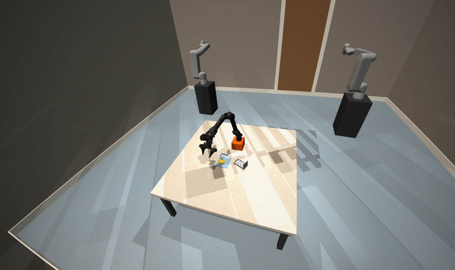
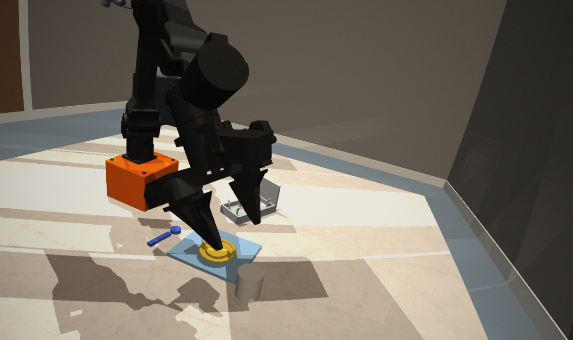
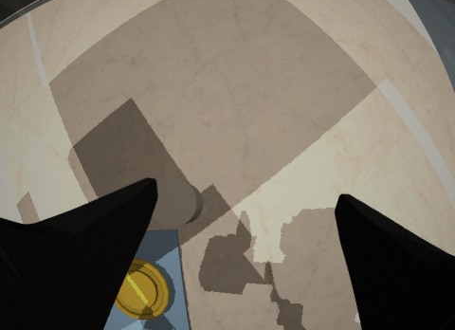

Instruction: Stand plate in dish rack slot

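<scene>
Right now my gripper tip is 9 cm past the yellow plate, 11 cm to the right of it and 14 cm above it. From my gripper tip the other things lie so: light blue mat (10 cm behind, 13 cm to the left, 15 cm below); white cup (6 cm to the left, 13 cm below); blue spoon (22 cm behind, 11 cm to the left, 15 cm below).
</scene>
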